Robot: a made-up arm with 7 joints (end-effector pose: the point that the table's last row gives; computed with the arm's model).
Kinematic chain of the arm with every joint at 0, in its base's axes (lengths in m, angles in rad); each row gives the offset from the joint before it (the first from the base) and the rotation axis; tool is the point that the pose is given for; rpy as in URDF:
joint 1: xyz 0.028 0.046 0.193 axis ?
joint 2: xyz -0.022 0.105 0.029 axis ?
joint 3: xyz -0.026 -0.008 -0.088 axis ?
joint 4: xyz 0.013 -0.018 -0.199 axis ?
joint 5: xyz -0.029 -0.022 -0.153 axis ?
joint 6: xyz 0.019 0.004 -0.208 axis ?
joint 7: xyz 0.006 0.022 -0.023 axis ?
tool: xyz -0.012 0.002 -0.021 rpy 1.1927 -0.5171 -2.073
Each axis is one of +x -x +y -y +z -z.
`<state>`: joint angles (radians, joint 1 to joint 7).
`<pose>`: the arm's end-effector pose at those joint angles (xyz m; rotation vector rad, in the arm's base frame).
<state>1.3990 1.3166 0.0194 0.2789 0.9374 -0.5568 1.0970</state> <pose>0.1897 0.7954 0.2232 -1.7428 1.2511 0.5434</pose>
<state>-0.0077 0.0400 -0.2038 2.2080 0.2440 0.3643 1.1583</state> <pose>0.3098 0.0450 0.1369 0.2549 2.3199 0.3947</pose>
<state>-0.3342 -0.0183 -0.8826 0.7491 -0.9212 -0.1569 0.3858</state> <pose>-0.0571 -0.1176 -0.3599 1.1581 1.8256 1.5432</pose>
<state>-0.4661 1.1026 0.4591 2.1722 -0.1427 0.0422 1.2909</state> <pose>0.3179 0.2727 0.1528 0.5734 1.3539 2.0029</pose>
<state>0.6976 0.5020 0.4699 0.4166 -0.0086 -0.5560 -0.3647</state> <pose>0.4425 0.5247 -0.1209 2.6151 -1.2593 -0.9432</pose>
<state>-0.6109 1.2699 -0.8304 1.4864 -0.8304 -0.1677 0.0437</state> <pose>-0.0269 0.3521 -0.2452 1.1085 1.0969 1.7932</pose>
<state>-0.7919 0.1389 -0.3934 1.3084 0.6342 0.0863 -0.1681</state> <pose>-0.0528 0.0453 -0.3237 0.4509 -1.6401 -1.0258</pose>
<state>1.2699 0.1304 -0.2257 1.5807 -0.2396 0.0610 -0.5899</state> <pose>0.3950 0.0853 0.4493 -2.0031 1.0775 0.0382</pose>
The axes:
joint 1: -y
joint 2: +x
joint 3: +z
joint 4: -y
joint 5: +z
joint 6: +y
joint 7: -x

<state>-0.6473 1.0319 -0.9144 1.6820 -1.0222 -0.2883 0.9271</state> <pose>-0.0950 0.1781 -0.2327 1.9131 0.9889 1.1838</pose>
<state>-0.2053 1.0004 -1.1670 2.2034 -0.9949 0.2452 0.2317</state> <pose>0.0285 0.0175 -0.0957 0.4090 1.1818 1.4605</pose>
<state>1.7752 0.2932 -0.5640 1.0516 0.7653 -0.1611 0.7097</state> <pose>0.4861 0.0978 0.5317 -0.4190 1.5420 0.2425</pose>
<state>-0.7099 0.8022 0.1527 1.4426 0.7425 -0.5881 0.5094</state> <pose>0.1816 0.4398 -0.1731 -0.9440 2.5116 1.3187</pose>
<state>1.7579 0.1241 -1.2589 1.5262 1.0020 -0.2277 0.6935</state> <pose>0.3620 -0.2099 0.3232 0.5654 1.4031 0.3040</pose>
